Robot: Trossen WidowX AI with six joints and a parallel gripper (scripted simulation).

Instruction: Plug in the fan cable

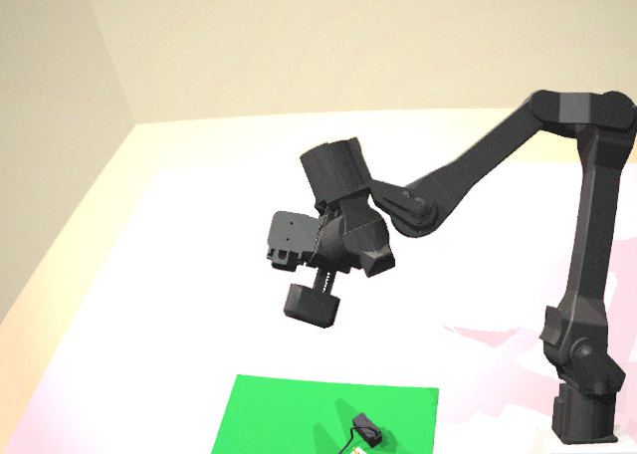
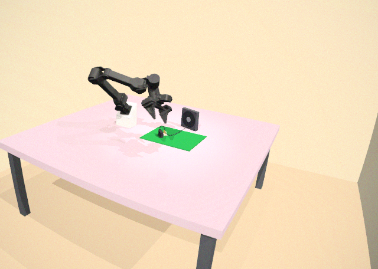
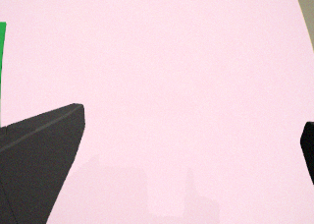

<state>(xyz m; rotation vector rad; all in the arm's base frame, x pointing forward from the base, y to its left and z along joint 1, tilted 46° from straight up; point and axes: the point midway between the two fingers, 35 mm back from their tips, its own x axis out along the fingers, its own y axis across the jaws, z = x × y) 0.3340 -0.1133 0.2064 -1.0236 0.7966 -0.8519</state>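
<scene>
Now: the dark fan plug 180 mm to the left of my gripper tip, 140 mm below it and 80 mm behind it. The rest, counted from my gripper tip: black fan: 400 mm to the left, 100 mm below, 10 mm ahead; pale fan header: 220 mm to the left, 160 mm below, 70 mm behind; green board: 220 mm to the left, 180 mm below, 10 mm behind.
</scene>
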